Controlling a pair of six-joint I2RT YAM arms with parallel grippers.
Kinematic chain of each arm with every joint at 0, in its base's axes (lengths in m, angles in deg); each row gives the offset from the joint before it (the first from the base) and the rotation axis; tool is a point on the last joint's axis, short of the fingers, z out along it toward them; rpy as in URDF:
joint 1: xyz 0 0 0.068 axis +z
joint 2: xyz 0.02 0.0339 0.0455 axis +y
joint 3: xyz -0.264 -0.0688 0 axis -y
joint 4: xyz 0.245 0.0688 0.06 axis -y
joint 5: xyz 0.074 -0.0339 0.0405 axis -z
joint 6: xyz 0.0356 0 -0.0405 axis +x
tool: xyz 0 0 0 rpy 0 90 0
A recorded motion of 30 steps. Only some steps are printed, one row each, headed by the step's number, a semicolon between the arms.
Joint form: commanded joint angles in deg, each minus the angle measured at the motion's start. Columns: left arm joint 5, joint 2, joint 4, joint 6, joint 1, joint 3; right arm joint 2, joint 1, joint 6, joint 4, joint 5, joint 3.
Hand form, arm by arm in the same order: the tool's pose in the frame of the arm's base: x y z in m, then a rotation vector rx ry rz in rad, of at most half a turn. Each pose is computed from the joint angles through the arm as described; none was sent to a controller.
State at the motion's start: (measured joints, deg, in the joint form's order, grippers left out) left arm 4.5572 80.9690 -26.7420 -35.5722 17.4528 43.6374; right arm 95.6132 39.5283 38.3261 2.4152 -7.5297 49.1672
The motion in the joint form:
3: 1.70 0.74 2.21 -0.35 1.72 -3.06; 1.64 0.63 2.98 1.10 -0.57 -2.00
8: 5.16 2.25 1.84 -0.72 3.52 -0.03; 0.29 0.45 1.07 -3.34 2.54 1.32
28: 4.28 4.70 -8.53 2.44 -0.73 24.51; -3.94 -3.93 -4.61 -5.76 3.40 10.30
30: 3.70 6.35 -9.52 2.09 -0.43 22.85; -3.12 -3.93 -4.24 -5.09 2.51 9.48
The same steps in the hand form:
3: 0.2384 0.0788 0.1591 -1.2331 2.4334 -0.2332; 0.2502 0.2177 0.1466 -0.0462 2.5411 0.7965
8: 0.2475 0.0884 0.1672 -1.2514 2.4007 -0.3096; 0.2566 0.2192 0.1645 -0.0566 2.5117 0.7268
28: 0.3059 0.0862 0.2732 -0.9958 2.2971 -0.3116; 0.2880 0.2094 0.2339 -0.0802 2.2922 0.7389
30: 0.3049 0.0880 0.2545 -1.0502 2.3553 -0.2932; 0.2879 0.2100 0.2255 -0.0817 2.3140 0.7496

